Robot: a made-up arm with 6 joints. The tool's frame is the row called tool.
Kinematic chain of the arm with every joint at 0, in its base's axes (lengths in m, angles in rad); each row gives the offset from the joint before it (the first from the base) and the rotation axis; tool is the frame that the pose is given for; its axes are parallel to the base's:
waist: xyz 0 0 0.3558 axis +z
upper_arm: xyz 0 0 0 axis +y
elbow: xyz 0 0 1.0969 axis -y
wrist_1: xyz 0 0 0 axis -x
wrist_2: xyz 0.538 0 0 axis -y
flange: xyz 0 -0.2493 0 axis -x
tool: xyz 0 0 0
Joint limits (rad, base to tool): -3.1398..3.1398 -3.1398..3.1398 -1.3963..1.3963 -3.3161..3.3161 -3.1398..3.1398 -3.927..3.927
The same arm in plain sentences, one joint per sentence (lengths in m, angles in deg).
The arm has six revolute joints in a row. What follows holds with every joint at zero, and every direction is one of the base frame's. Joint 1 lies 0.3558 m along +z from the base frame's origin and turns about +z, from -179.9 to 179.9 deg. Joint 2 lies at the same point as joint 1 and turns about +y, from -179.9 to 179.9 deg. Joint 3 lies 1.0969 m along +z from joint 2 and turns about -y, from -80 to 80 deg. Joint 4 lies at the same point as joint 3 and turns about -x, from -190 to 190 deg. Joint 5 lies 0.538 m along +x from joint 4 and turns about -y, from -179.9 to 179.9 deg. Joint 6 lies 0.2493 m along -y from joint 5 and turns about -x, from -225 to 225 deg. The tool frame, which is the frame that the pose is given for, lies at the same point as joint 6; its axes are parallel to the base frame's.
